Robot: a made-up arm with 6 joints.
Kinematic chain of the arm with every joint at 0, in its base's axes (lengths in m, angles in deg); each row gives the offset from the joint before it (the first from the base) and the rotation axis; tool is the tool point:
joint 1: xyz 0 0 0.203 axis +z
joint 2: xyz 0 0.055 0 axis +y
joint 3: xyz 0 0 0.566 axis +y
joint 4: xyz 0 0 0.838 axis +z
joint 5: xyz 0 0 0 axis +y
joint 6: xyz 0 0 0.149 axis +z
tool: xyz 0 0 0
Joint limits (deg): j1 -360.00..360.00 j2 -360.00..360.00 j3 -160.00..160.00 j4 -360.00..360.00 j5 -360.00..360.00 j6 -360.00..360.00
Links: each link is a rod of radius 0.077 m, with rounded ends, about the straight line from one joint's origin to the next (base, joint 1, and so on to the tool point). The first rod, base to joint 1, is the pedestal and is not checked.
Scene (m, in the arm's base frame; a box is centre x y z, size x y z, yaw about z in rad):
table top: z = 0
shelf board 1: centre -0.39 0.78 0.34 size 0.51 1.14 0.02 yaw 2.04
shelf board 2: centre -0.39 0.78 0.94 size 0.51 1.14 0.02 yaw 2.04
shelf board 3: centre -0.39 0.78 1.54 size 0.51 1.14 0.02 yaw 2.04
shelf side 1: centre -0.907 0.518 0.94 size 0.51 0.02 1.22 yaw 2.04
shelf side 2: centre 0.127 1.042 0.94 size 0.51 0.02 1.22 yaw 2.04
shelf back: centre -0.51 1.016 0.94 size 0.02 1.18 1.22 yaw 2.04
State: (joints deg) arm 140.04 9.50 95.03 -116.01 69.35 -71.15
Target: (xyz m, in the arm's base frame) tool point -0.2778 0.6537 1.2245
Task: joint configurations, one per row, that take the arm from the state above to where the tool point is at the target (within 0.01 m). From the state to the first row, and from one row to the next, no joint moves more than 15 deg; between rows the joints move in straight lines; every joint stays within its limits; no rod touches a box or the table.
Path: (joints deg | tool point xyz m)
1: 137.27 -3.01 103.27 -113.87 78.63 -67.70 | -0.5595 0.6238 0.6719
2: 134.49 -15.52 111.51 -111.72 87.90 -64.25 | -0.4263 0.5529 0.7151
3: 131.72 -28.03 119.75 -109.58 97.18 -60.80 | -0.3061 0.4700 0.7275
4: 128.95 -40.54 127.99 -107.44 106.46 -57.35 | -0.2041 0.3818 0.7113
5: 126.17 -53.06 136.23 -105.29 115.74 -53.90 | -0.1236 0.2952 0.6703
6: 124.95 -47.86 124.12 -107.80 106.41 -58.21 | -0.1301 0.3276 0.8142
7: 123.73 -42.67 112.01 -110.30 97.08 -62.52 | -0.1332 0.3502 0.9563
8: 122.50 -37.48 99.90 -112.80 87.75 -66.84 | -0.1331 0.3620 1.0940
9: 121.28 -32.29 87.79 -115.30 78.42 -71.15 | -0.1303 0.3627 1.2245
10: 119.86 -19.35 78.75 -116.49 73.08 -71.15 | -0.2053 0.5033 1.2404
11: 118.45 -6.41 69.72 -117.69 67.74 -71.15 | -0.2779 0.6537 1.2245

